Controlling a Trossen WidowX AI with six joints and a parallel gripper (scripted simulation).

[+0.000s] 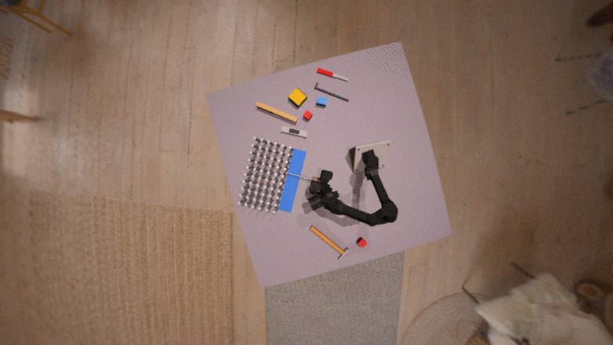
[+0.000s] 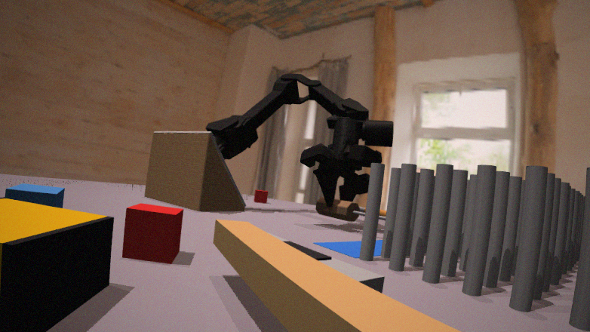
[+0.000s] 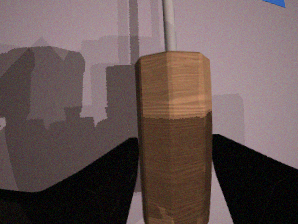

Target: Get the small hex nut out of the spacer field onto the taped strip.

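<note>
Right now the blue taped strip is 16 cm ahead of my gripper tip, 6 cm to the right of it and 3 cm below it. The rest, counted from my gripper tip: wooden-handled file 9 cm ahead, 6 cm to the right; hex nut 27 cm ahead, 18 cm to the right, 3 cm below; grey bar 4 cm ahead, 33 cm to the right, 2 cm below.
</note>
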